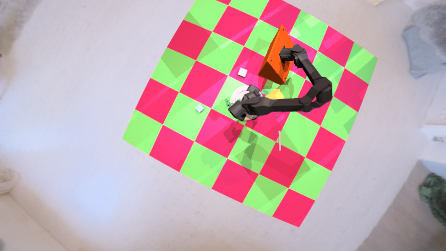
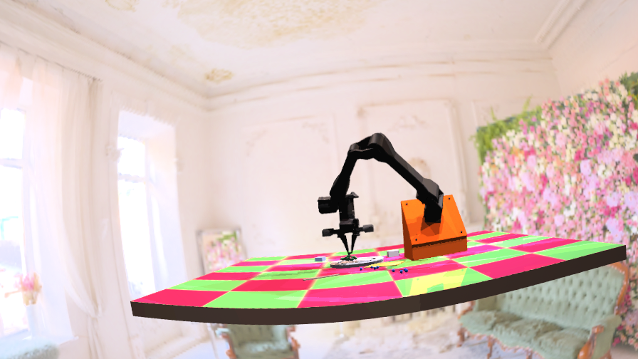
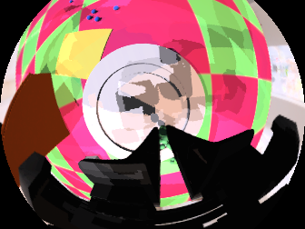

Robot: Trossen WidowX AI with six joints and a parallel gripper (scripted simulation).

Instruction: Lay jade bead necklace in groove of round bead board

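Now: the round bead board 20 mm behind my gripper tip, 10 mm to the left of it and 30 mm below it. Also, from my gripper tip: pale blue cube: 150 mm ahead, 210 mm to the right, 30 mm below; white cube: 160 mm behind, 110 mm to the right, 30 mm below; yellow patch: 130 mm behind, 130 mm to the left, 40 mm below.
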